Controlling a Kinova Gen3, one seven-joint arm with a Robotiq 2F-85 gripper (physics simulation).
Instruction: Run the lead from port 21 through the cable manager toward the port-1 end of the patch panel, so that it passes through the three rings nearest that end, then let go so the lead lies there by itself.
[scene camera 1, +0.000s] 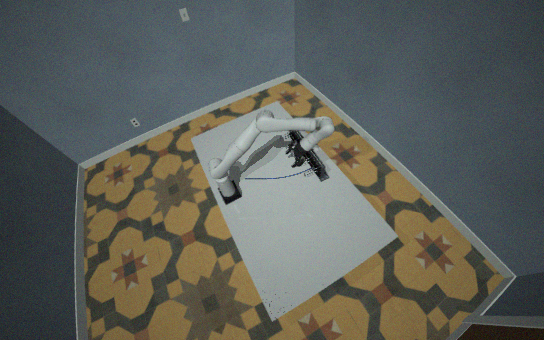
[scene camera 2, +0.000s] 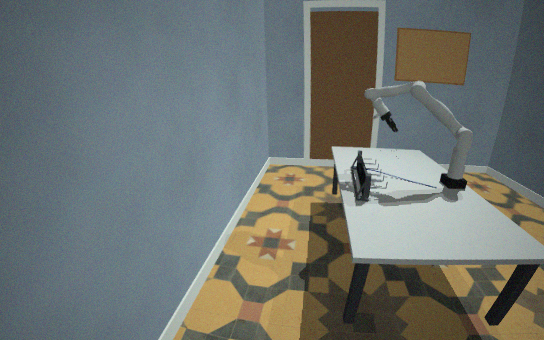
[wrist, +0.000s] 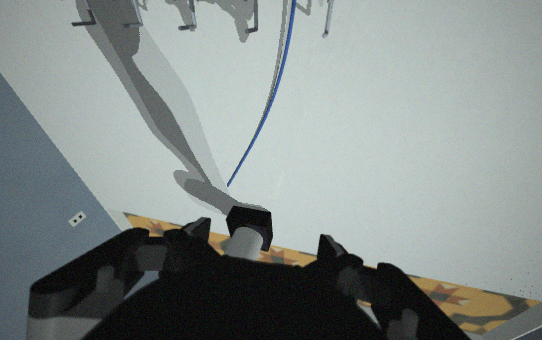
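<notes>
The blue lead (scene camera 1: 277, 178) (scene camera 2: 404, 179) (wrist: 278, 87) runs from the dark patch panel (scene camera 1: 320, 170) (scene camera 2: 361, 175) across the table in a shallow curve. Its free end points toward the robot's base. In the wrist view the lead passes between two grey rings of the cable manager, one ring (wrist: 256, 16) to its left and another ring (wrist: 328, 17) to its right; more rings stand farther left. Port numbers are too small to read. My gripper (scene camera 1: 292, 156) (scene camera 2: 396, 130) (wrist: 264, 238) is open and empty, high above the table on the ring side of the panel, apart from the lead.
The white table (scene camera 1: 310, 225) (scene camera 2: 425, 225) (wrist: 400, 150) carries the panel near one long edge and the robot's black base (scene camera 1: 230, 195) (scene camera 2: 453, 181) (wrist: 250, 217) near the opposite one. The arm's shadow falls on the table beside the lead.
</notes>
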